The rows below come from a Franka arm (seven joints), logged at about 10 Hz.
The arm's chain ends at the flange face. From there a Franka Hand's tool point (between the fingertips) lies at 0.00 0.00 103.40 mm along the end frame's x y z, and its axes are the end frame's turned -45 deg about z.
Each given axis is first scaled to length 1.
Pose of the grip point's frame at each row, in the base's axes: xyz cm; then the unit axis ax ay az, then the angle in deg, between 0 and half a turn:
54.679, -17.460, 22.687, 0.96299, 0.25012, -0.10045, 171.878
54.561, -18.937, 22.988, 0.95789, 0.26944, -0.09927, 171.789
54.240, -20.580, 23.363, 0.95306, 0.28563, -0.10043, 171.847
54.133, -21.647, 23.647, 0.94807, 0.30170, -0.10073, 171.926
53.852, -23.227, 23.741, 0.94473, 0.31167, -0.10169, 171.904
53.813, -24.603, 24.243, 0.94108, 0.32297, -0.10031, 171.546
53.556, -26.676, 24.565, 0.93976, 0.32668, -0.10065, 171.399
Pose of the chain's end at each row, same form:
56.304, -15.536, 32.716, 0.98826, -0.13784, -0.06583, 168.087
56.119, -16.972, 33.019, 0.99092, -0.11798, -0.06443, 168.057
55.791, -18.592, 33.391, 0.99270, -0.10113, -0.06570, 168.059
55.660, -19.645, 33.676, 0.99423, -0.08432, -0.06625, 168.119
55.375, -21.199, 33.765, 0.99502, -0.07380, -0.06706, 168.057
55.264, -22.506, 34.264, 0.99599, -0.06193, -0.06458, 167.787
54.996, -24.547, 34.580, 0.99624, -0.05799, -0.06440, 167.636

